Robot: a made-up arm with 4 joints.
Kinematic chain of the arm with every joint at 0, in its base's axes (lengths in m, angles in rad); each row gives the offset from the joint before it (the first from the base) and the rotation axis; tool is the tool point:
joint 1: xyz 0 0 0.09 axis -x
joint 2: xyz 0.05 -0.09 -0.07 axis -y
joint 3: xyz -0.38 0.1 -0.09 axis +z
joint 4: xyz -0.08 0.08 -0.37 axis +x
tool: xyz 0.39 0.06 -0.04
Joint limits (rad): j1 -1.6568..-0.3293 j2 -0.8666..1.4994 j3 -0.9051..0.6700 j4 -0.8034..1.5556
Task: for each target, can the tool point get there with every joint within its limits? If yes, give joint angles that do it. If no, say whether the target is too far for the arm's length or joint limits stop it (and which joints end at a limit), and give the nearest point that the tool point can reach.
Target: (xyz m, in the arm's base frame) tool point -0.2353 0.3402 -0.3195
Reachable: yes | joints -0.4521 -0.4311 0.0209 -0.5443
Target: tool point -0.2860 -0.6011 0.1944
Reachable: no: joint limits stop it (at a limit: joint 1, joint 2, joint 3, joint 4) | nearest point -0.3158 -0.0671 -0.2057 | short by 0.668 m
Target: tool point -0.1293 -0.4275 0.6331
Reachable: no: joint limits stop it (at a limit: joint 1, joint 2, joint 3, joint 4) | nearest point -0.3926 0.1416 0.4006 | short by 0.669 m
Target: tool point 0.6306 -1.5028 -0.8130
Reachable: no: too far | nearest point 0.5332 -0.0640 -0.2684 | short by 1.542 m
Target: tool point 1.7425 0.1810 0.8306
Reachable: no: too far | nearest point 0.5650 0.2788 0.3925 | short by 1.260 m
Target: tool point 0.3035 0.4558 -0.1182
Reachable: yes | joints -0.6097 0.9449 0.3853 1.2216
